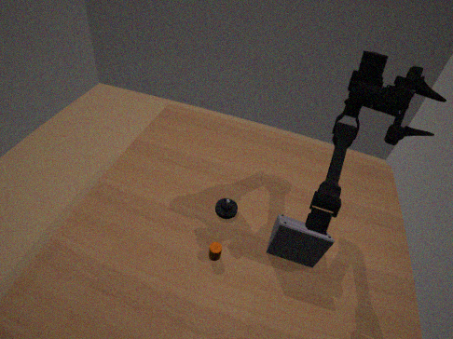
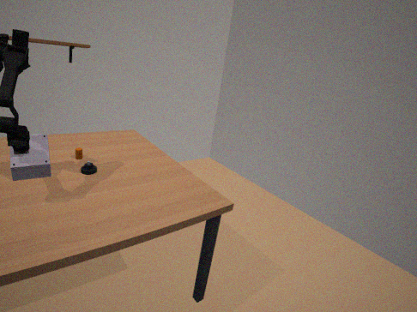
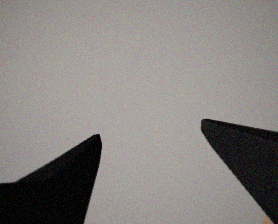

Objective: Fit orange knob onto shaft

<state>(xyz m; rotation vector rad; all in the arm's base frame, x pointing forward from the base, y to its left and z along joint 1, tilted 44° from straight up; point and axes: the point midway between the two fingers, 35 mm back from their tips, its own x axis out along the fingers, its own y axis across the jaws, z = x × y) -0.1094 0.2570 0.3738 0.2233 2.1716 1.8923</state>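
Right now the orange knob is 550 mm below my gripper tip, 430 mm ahead of it and 200 mm to the left of it. The rest, counted from my gripper tip: round pedestal: 560 mm below, 460 mm ahead.
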